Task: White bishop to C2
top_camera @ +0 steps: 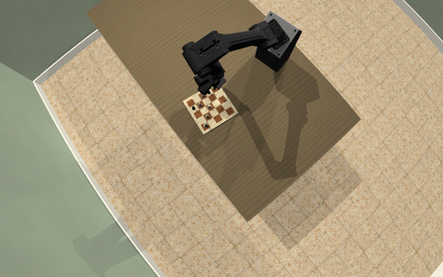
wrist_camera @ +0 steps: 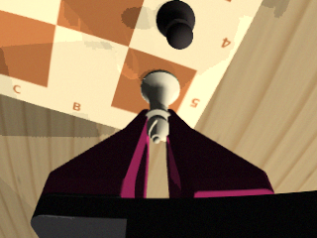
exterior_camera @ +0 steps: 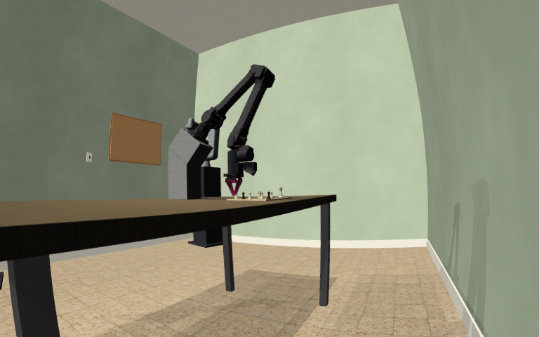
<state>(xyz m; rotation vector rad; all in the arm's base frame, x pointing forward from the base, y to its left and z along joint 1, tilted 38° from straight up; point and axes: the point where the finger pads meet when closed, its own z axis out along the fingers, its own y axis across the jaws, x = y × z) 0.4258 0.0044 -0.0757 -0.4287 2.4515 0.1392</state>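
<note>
Now: hand 10 mm short of the white bishop. Also, from my hand: large white piece: 140 mm ahead, 170 mm to the left; small chessboard: 80 mm ahead, 90 mm to the left, 30 mm below.
</note>
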